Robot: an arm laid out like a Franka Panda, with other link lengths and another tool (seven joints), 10 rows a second.
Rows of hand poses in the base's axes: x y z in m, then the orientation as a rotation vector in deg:
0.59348, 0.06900, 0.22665, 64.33, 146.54, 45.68
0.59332, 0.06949, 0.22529, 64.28, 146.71, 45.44
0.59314, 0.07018, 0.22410, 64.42, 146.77, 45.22
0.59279, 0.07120, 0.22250, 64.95, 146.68, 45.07
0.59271, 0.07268, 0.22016, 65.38, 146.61, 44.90
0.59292, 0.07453, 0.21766, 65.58, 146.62, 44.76
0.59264, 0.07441, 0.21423, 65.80, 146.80, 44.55
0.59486, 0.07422, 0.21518, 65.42, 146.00, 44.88
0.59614, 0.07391, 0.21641, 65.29, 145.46, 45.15
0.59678, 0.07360, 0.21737, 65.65, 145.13, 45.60
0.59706, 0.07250, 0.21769, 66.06, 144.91, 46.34
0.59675, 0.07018, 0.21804, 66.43, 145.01, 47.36
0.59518, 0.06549, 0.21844, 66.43, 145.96, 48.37
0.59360, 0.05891, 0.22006, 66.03, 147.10, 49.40
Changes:
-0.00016, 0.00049, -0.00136, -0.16, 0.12, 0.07
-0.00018, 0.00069, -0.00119, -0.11, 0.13, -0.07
-0.00035, 0.00102, -0.00160, 0.00, 0.20, -0.33
-0.00008, 0.00148, -0.00234, -0.03, 0.17, -0.27
0.00021, 0.00185, -0.00250, -0.05, 0.11, -0.12
-0.00028, -0.00012, -0.00343, -0.07, 0.26, -0.05
0.00222, -0.00019, 0.00095, 0.04, -0.84, -0.15
0.00128, -0.00031, 0.00123, 0.09, -0.51, -0.16
0.00064, -0.00031, 0.00096, 0.35, -0.10, -0.27
0.00028, -0.00110, 0.00032, 0.58, 0.00, -0.20
-0.00031, -0.00232, 0.00035, 0.81, 0.22, 0.03
-0.00157, -0.00469, 0.00040, 0.82, 0.70, 0.63
-0.00158, -0.00658, 0.00162, 0.77, 0.65, 0.92

